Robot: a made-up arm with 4 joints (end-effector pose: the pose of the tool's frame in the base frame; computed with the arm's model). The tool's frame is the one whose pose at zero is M.
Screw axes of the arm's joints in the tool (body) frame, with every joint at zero. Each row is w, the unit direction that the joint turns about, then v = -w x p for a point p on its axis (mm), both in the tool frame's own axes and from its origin. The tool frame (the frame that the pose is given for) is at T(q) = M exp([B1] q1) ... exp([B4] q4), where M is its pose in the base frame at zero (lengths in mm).
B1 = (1, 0, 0, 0, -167, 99)
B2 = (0, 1, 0, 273, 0, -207)
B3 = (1, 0, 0, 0, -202, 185)
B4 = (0, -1, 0, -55, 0, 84)
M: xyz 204 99 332 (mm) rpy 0 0 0 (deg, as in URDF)
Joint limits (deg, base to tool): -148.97..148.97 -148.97..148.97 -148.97..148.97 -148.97..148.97
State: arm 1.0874 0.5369 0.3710 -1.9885
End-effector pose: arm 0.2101 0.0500 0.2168 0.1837 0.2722 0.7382 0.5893
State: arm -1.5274 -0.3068 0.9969 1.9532
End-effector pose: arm -0.0661 0.2208 0.3320 0.4955 -0.0244 -0.8162 0.2962
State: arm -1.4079 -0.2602 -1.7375 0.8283
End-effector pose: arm 0.1708 -0.1940 0.0055 0.0532 0.9163 0.1164 -0.3795
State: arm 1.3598 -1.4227 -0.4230 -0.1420
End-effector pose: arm -0.1375 -0.0939 0.3493 0.7033 0.3771 -0.3612 -0.4824
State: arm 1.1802 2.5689 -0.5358 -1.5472
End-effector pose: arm -0.1370 0.2533 0.1753 0.2467 0.4431 -0.6360 -0.5817
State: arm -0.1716 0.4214 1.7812 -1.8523
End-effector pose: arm 0.2348 -0.1631 0.2458 0.3138 0.5620 0.6123 0.4592
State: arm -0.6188 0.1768 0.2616 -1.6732
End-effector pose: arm 0.1942 0.0843 0.1494 0.5975 -0.0906 0.7812 -0.1566
